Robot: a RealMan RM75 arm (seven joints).
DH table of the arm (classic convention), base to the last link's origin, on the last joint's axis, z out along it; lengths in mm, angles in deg. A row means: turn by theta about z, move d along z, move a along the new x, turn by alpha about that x. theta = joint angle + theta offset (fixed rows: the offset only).
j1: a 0, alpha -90, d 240.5, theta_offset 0
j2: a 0, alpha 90, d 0, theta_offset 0
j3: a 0, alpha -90, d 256, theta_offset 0
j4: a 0, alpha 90, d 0, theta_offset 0
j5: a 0, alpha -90, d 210, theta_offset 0
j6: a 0, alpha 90, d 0, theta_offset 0
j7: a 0, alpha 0, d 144, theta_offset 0
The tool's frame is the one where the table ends.
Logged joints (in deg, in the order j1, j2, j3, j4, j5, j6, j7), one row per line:
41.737, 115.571, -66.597, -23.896, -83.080, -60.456, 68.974
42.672, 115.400, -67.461, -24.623, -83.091, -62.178, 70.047
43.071, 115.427, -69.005, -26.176, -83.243, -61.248, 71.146
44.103, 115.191, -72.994, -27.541, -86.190, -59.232, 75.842
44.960, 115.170, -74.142, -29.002, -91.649, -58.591, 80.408
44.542, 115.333, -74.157, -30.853, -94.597, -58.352, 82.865
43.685, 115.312, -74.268, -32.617, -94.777, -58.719, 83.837
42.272, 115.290, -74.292, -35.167, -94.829, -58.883, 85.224
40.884, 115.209, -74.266, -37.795, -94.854, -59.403, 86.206
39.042, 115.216, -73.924, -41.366, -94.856, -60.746, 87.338
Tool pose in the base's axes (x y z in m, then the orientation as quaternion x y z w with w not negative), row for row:
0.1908, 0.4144, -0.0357, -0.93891, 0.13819, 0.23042, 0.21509
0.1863, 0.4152, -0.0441, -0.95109, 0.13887, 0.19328, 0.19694
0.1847, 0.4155, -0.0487, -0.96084, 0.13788, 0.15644, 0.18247
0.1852, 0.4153, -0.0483, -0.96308, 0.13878, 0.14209, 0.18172
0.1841, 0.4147, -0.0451, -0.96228, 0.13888, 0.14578, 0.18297
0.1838, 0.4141, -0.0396, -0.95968, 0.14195, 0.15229, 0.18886
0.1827, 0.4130, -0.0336, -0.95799, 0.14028, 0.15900, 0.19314
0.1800, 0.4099, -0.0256, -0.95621, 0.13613, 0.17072, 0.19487
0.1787, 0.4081, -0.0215, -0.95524, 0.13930, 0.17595, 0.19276
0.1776, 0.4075, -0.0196, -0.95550, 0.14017, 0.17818, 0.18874
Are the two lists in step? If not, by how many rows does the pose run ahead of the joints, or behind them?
The pose runs 2 rows ahead of the joints: the pose in row i belongs to the joints in row i + 2.
